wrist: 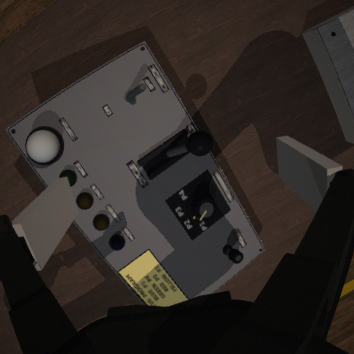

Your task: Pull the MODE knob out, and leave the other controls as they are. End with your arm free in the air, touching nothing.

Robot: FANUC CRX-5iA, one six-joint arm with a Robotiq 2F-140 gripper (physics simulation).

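Places are measured from the arm's base along level axes (x right, y back, z down), in millimetres.
Pixels of known places: gripper, fingertip midpoint: (172, 175).
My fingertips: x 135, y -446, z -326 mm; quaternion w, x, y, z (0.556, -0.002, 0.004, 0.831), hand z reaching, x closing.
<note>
Ahead of a thing's pixels: the offset from my fingertips to its top centre. "spot": to the spot under its first point. Level surfaces: height alone.
A grey control panel @(dz +281 mm) (95, 150) lies at a slant in the wrist view. Near its lower right corner a small black knob @(dx -292, dy -40, dz +269 mm) (234, 255) stands up on a short stem, beside a small label @(dx -292, dy -18, dz +325 mm) (241, 238) too small to read; it looks like the push-pull MODE knob. Up and left of it is a round selector dial @(dx -172, dy -42, dz +277 mm) (205, 209) on a black square marked P1 to P4, its yellow line near P1. My gripper (172, 175) is wide open above the panel, with nothing between its fingers. The small knob lies below and outside the line between the fingertips.
The panel also carries a black ball-ended lever @(dx -53, dy +18, dz +236 mm) (199, 143), a toggle switch @(dx +68, dy -23, dz +275 mm) (136, 93), a white dome @(spot: dx +81, dy -171, dz +214 mm) (43, 145), dark round lamps @(spot: dx -27, dy -188, dz +241 mm) (84, 200) and a yellow program note @(spot: dx -204, dy -193, dz +262 mm) (145, 267). A grey box (327, 75) stands at the upper right on the brown wooden table @(dz +401 mm) (225, 55).
</note>
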